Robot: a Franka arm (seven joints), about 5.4 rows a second.
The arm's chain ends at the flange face. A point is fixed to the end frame.
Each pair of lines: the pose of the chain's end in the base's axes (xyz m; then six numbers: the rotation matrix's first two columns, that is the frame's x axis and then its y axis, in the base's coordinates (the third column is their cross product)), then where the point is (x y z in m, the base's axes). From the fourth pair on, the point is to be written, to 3 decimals.
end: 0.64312, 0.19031, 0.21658, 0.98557, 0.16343, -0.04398, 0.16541, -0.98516, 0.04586
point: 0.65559 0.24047 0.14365
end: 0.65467, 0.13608, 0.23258, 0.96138, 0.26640, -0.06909, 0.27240, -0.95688, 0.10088
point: 0.66091 0.18284 0.15665
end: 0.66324, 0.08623, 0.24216, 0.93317, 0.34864, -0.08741, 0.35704, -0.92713, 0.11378
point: 0.66437 0.13192 0.16534
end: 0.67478, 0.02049, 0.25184, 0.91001, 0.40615, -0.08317, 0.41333, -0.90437, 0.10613
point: 0.673 0.067 0.175
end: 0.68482, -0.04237, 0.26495, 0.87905, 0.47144, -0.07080, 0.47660, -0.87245, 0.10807
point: 0.681 0.004 0.189
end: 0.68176, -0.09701, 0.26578, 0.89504, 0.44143, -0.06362, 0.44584, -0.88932, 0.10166
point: 0.680 -0.050 0.190
